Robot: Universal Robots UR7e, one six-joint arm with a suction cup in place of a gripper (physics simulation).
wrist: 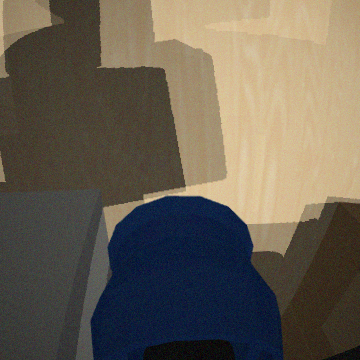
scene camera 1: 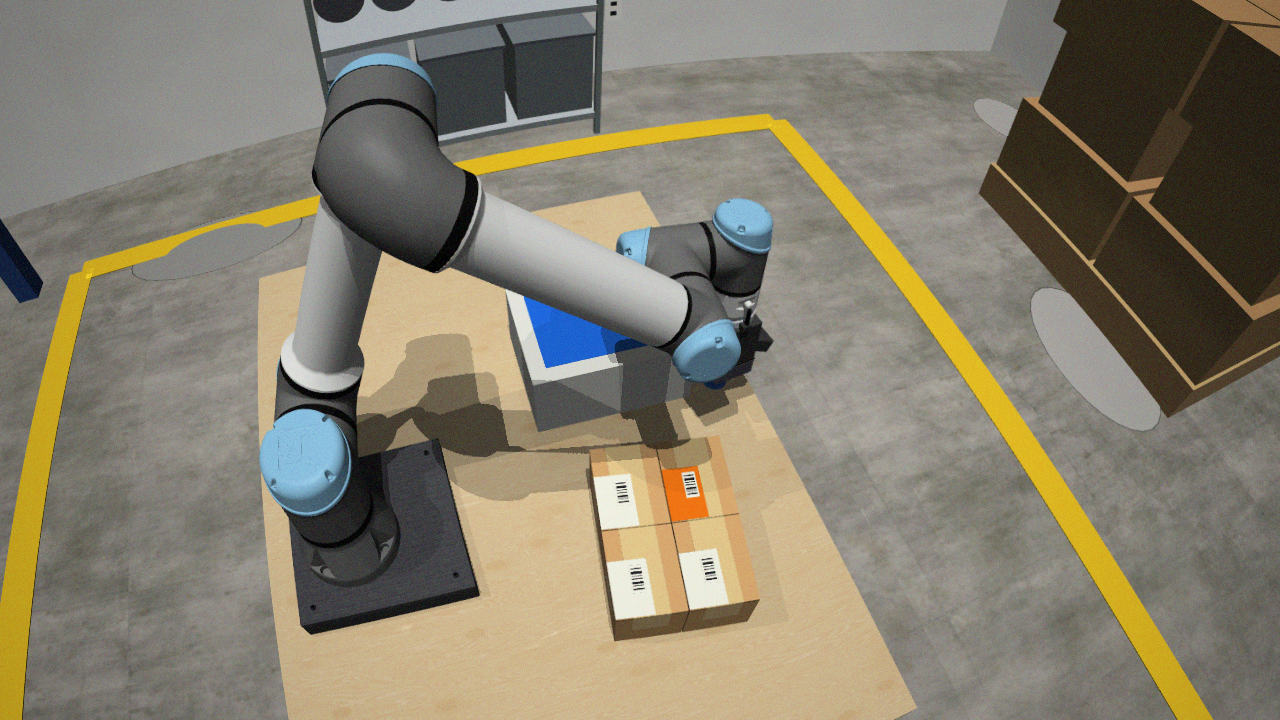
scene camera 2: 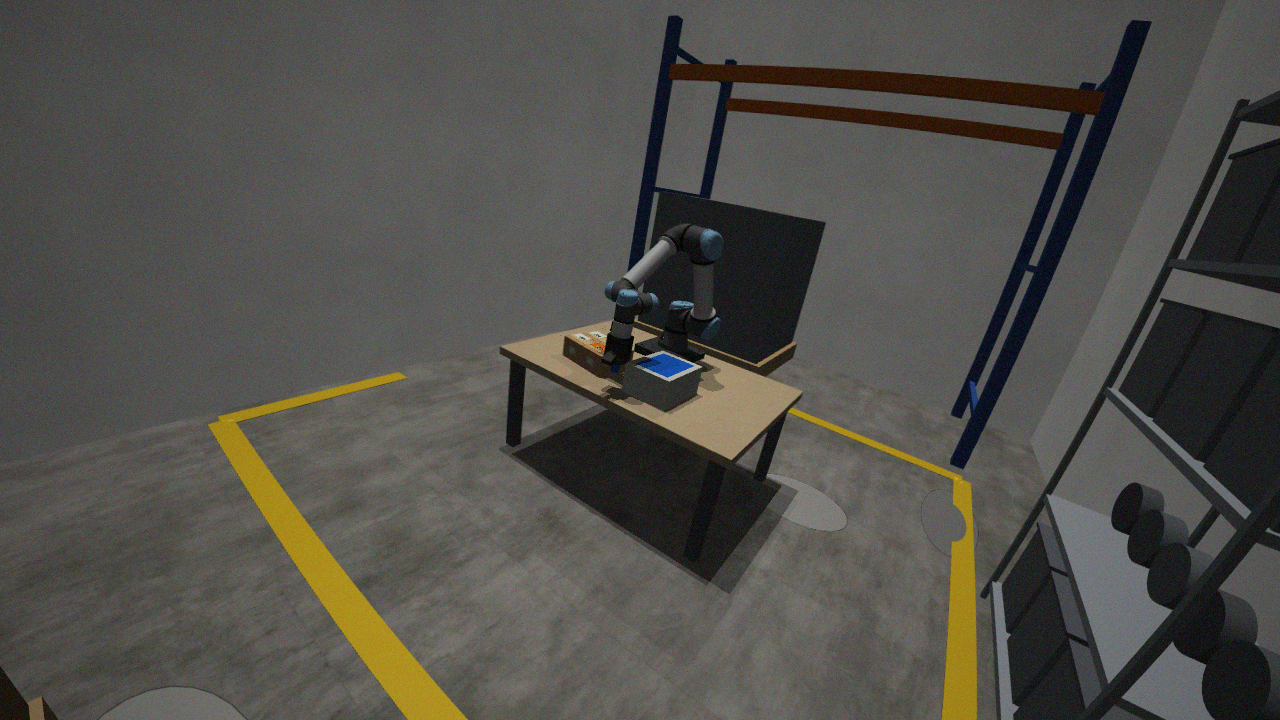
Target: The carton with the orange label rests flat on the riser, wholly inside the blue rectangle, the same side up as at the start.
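Seen in the pictures: hand, its tool point: (wrist: 180, 259) (scene camera 2: 614, 370); arm's base, origin of its link: (scene camera 1: 350, 539) (scene camera 2: 672, 345).
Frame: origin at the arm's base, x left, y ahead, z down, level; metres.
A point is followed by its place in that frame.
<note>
The carton with the orange label (scene camera 1: 685, 492) @[x -0.152, y 0.451, z -0.057 m] (scene camera 2: 597, 346) @[x -0.166, y 0.450, z -0.055 m] lies flat on the table, label up, in a two-by-two block with three white-labelled cartons. In the wrist view a shadowed brown carton side (wrist: 330, 270) @[x -0.081, y 0.503, z 0.013 m] shows at the right edge. The grey riser (scene camera 1: 572, 394) @[x 0.071, y 0.388, z -0.043 m] (scene camera 2: 651, 388) @[x 0.171, y 0.599, z -0.030 m] (wrist: 40, 260) @[x 0.055, y 0.580, z -0.020 m] stands beside the block, with a blue rectangle (scene camera 1: 568, 333) @[x 0.148, y 0.417, z -0.086 m] (scene camera 2: 667, 365) @[x 0.168, y 0.472, z -0.086 m] on its white top, partly hidden by my arm in scene camera 1. My suction cup (scene camera 1: 714, 385) (scene camera 2: 615, 368) (wrist: 182, 235) is off and bare, hanging low over the table between riser and cartons, near the table's long edge.
The white-labelled cartons (scene camera 1: 617, 501) @[x -0.124, y 0.363, z -0.057 m] (scene camera 1: 637, 582) @[x -0.240, y 0.332, z -0.058 m] (scene camera 1: 707, 573) @[x -0.270, y 0.417, z -0.057 m] touch the orange-labelled one and each other. My arm's black base plate (scene camera 1: 447, 537) @[x -0.051, y 0.136, z -0.001 m] is on the table (scene camera 1: 519, 662) @[x -0.249, y 0.155, z 0.034 m] (scene camera 2: 733, 429) @[x 0.494, y 0.550, z 0.035 m]. Stacked brown boxes (scene camera 1: 1154, 304) and a shelf unit (scene camera 1: 598, 80) stand off the table.
</note>
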